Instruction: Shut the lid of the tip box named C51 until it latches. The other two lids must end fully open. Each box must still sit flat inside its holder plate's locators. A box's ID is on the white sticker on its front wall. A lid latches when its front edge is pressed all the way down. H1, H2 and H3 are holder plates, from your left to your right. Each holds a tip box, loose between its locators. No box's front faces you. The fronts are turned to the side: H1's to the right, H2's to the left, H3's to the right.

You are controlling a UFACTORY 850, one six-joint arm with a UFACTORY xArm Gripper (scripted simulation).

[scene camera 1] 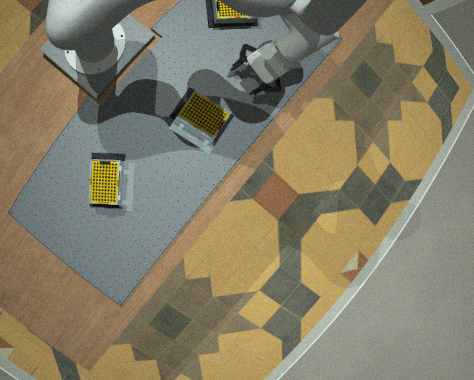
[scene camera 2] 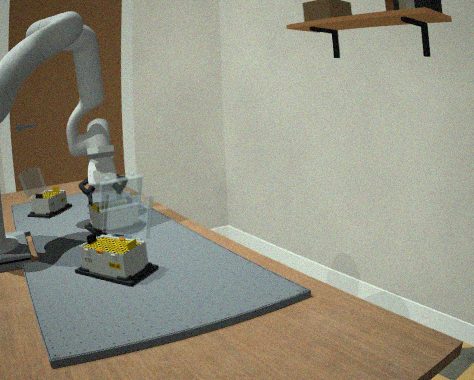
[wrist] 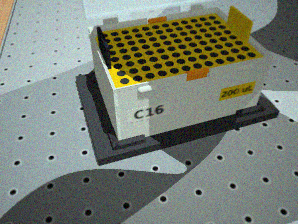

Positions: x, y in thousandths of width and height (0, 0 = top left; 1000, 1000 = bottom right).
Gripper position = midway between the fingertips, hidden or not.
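Observation:
The gripper (scene camera 2: 223, 536) shares the scene with a clear lid (scene camera 2: 267, 564).

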